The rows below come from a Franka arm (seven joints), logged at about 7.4 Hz.
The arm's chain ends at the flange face. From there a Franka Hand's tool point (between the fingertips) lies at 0.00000 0.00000 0.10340 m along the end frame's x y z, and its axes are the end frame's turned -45 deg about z.
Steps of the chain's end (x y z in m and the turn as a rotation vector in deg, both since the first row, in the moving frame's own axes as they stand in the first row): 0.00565 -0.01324 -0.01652 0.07 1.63 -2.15; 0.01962 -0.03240 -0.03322 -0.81 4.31 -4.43; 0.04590 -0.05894 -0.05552 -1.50 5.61 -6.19; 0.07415 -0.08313 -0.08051 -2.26 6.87 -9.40; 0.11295 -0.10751 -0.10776 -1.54 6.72 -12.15; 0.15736 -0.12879 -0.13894 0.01 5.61 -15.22; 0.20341 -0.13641 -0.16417 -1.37 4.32 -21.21; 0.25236 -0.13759 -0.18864 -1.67 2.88 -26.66; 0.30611 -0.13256 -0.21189 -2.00 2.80 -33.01
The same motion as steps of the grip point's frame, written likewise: 0.01556 -0.00342 -0.01656 -1.10 1.20 -2.15; 0.04149 -0.00269 -0.03352 -3.62 2.47 -4.43; 0.07985 -0.00046 -0.05605 -5.03 2.91 -6.19; 0.11801 0.00474 -0.08133 -6.46 3.26 -9.40; 0.16355 0.01359 -0.10850 -5.84 3.66 -12.15; 0.21036 0.02631 -0.13943 -3.96 3.97 -15.22; 0.24529 0.05378 -0.16449 -4.02 2.09 -21.21; 0.27855 0.08640 -0.18881 -3.22 0.86 -26.66; 0.31287 0.12822 -0.21207 -3.39 0.57 -33.01
